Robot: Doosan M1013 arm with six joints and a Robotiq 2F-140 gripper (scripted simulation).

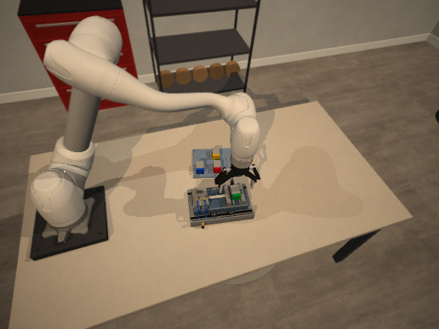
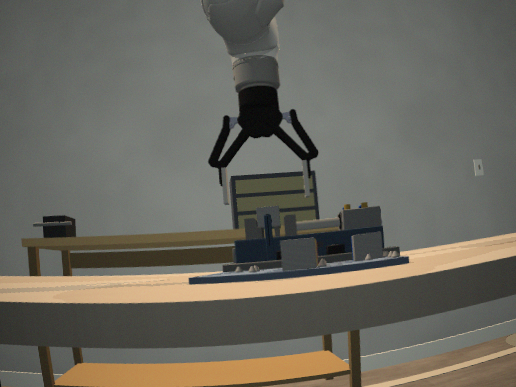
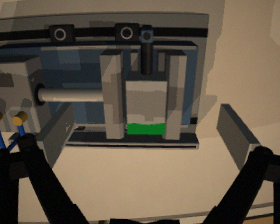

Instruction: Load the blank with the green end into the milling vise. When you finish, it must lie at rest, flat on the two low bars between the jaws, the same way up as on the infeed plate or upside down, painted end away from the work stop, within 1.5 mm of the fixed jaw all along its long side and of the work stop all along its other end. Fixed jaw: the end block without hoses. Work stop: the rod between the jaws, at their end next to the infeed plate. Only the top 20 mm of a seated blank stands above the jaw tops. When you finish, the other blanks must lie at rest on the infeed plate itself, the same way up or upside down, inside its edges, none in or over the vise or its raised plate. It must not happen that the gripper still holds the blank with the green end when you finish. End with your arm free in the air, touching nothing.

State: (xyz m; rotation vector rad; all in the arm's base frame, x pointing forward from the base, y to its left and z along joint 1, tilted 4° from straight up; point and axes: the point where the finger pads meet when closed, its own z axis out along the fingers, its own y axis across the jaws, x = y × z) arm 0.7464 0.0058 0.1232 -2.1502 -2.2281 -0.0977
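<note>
Now: the green-ended blank 4 cm below my hand. The rest, counted from my hand: work stop rod: 5 cm to the left, 5 cm below; then fixed jaw: 6 cm below, 3 cm ahead; then moving jaw: 6 cm below, 4 cm behind.
</note>
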